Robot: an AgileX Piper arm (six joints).
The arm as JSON. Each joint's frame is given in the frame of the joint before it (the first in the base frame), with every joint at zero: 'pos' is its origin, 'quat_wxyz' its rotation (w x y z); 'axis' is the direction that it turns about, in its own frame. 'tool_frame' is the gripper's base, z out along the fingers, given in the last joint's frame.
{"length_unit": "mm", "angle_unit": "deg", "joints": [
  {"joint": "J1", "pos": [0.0, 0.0, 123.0], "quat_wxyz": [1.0, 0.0, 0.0, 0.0], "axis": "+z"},
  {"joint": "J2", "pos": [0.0, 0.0, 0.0], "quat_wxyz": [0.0, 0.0, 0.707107, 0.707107], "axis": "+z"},
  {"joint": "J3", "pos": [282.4, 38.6, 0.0], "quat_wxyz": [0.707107, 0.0, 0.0, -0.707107], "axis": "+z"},
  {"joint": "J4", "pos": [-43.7, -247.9, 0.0], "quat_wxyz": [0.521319, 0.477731, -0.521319, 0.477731], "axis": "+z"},
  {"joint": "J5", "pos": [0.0, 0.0, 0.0], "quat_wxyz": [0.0, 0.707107, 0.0, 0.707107], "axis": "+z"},
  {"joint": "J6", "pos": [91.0, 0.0, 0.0], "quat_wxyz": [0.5, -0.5, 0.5, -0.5], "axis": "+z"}
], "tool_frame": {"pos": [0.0, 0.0, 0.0], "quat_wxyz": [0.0, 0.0, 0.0, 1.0]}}
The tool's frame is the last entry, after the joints.
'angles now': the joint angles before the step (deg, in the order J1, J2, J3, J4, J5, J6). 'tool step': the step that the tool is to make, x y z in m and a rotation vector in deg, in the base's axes. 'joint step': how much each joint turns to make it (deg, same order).
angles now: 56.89 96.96 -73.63 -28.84 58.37 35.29
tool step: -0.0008 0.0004 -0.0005 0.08 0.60 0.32
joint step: 0.00 0.01 -0.01 0.75 0.00 -0.63
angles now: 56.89 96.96 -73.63 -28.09 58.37 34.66
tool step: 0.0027 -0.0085 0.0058 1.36 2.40 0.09
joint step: -1.99 -1.37 -0.01 3.97 0.19 -3.78
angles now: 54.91 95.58 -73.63 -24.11 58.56 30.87
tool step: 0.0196 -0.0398 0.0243 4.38 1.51 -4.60
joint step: -8.31 -4.75 0.00 5.97 0.50 -5.96
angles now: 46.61 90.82 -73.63 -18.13 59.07 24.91
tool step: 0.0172 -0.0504 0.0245 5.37 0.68 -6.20
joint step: -10.63 -4.94 -0.01 6.90 0.56 -6.31
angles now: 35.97 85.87 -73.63 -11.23 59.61 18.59
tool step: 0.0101 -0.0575 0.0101 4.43 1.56 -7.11
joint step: -12.59 -4.01 1.78 7.53 0.61 -7.01
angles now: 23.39 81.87 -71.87 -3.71 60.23 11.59
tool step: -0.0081 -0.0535 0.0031 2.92 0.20 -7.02
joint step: -11.56 -4.99 4.10 5.19 0.11 -5.47
